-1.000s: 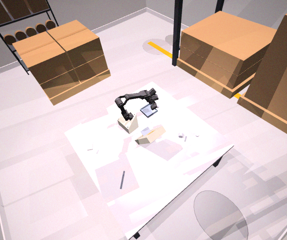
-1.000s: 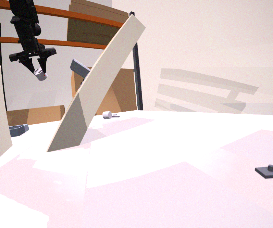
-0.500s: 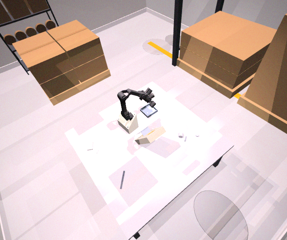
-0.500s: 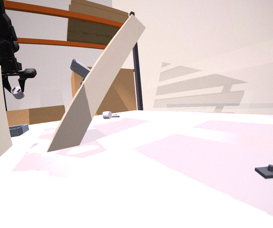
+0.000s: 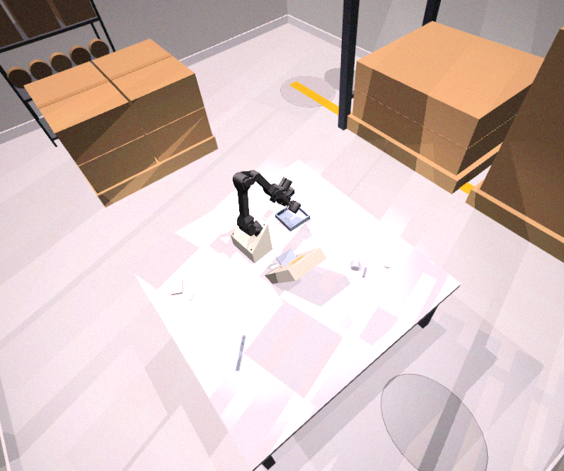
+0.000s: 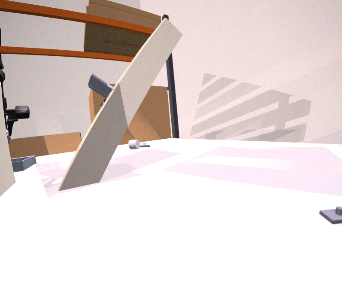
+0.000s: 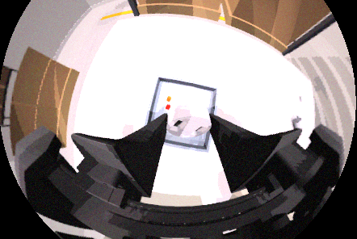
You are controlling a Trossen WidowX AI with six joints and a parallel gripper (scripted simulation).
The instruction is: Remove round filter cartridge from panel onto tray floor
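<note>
My gripper tip is 110 mm above the tray and 10 mm to the right of it. Also, from my gripper tip: small disc 590 mm ahead, 190 mm to the left, 110 mm below; filter cartridge right at my gripper tip.
</note>
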